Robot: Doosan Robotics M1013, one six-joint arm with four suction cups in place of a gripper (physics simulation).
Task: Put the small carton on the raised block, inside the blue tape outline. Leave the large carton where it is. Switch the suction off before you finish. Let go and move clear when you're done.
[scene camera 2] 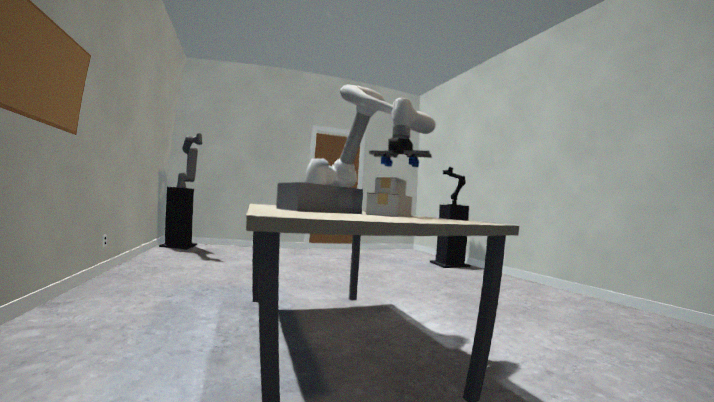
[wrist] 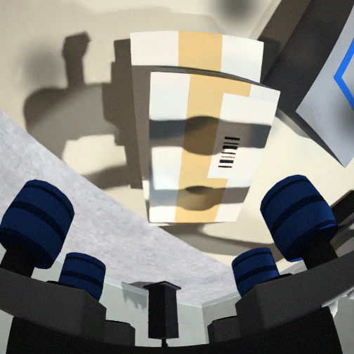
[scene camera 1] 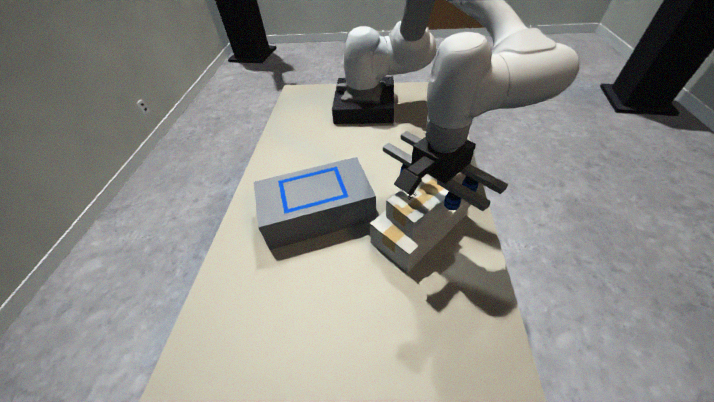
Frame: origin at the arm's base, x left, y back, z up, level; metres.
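Where they show: hand, its tool point: (scene camera 2: 400, 165) (scene camera 1: 436, 182); arm's base, origin of its link: (scene camera 1: 363, 92).
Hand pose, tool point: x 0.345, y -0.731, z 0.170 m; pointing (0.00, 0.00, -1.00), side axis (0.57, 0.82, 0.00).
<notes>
Each offset is from my tool point to the top centre of the thing. "pt": to the spot under its first point.
The small carton {dx -0.036, dy +0.013, dz -0.072 m} (scene camera 1: 430, 220) (scene camera 2: 392, 186) (wrist: 200, 160), white with tan tape and a barcode label, lies flat on the large carton {dx -0.023, dy +0.037, dz -0.148 m} (scene camera 1: 393, 238) (scene camera 2: 393, 206) (wrist: 200, 50) at the right of the table. My gripper (scene camera 1: 436, 186) (scene camera 2: 400, 161) (wrist: 167, 235), four blue suction cups facing down, is open and holds nothing. In scene camera 2 it hangs above the small carton with a visible gap. The grey raised block {dx -0.373, dy +0.047, dz -0.129 m} (scene camera 1: 320, 226) (scene camera 2: 320, 197) (wrist: 322, 117) stands left of the cartons in scene camera 1. On its top is the blue tape outline {pt dx -0.454, dy -0.001, dz -0.129 m} (scene camera 1: 283, 196) (wrist: 338, 77), with no carton inside.
My arm's black base (scene camera 1: 363, 112) stands at the far end of the table (scene camera 1: 300, 310) (scene camera 2: 380, 227). The large carton stands close to the block's near right corner in scene camera 1. Black pedestals (scene camera 2: 179, 217) (scene camera 2: 452, 250) stand on the floor beyond the table.
</notes>
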